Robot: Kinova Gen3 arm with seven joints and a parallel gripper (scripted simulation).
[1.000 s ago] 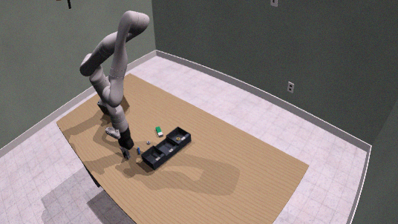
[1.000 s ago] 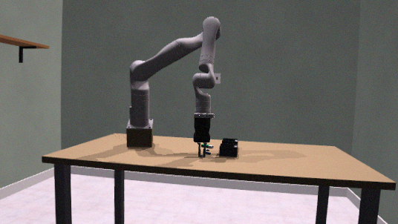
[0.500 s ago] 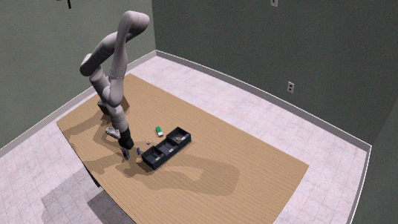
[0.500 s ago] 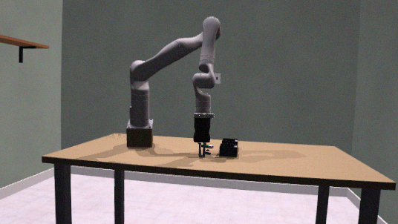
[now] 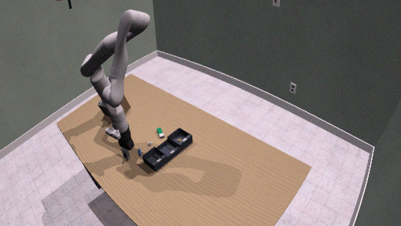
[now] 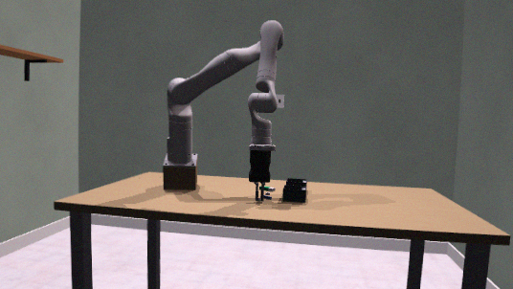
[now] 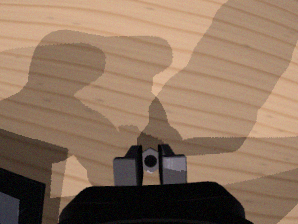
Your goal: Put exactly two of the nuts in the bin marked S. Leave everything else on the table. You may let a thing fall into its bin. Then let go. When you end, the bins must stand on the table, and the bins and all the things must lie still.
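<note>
My gripper is now 270 mm to the right of the brass-coloured nut, 80 mm short of it and 10 mm above it. Also, from my hand: blue rod (70 mm to the left, 20 mm below, 10 mm ahead); then bin (180 mm to the left, 100 mm ahead).
</note>
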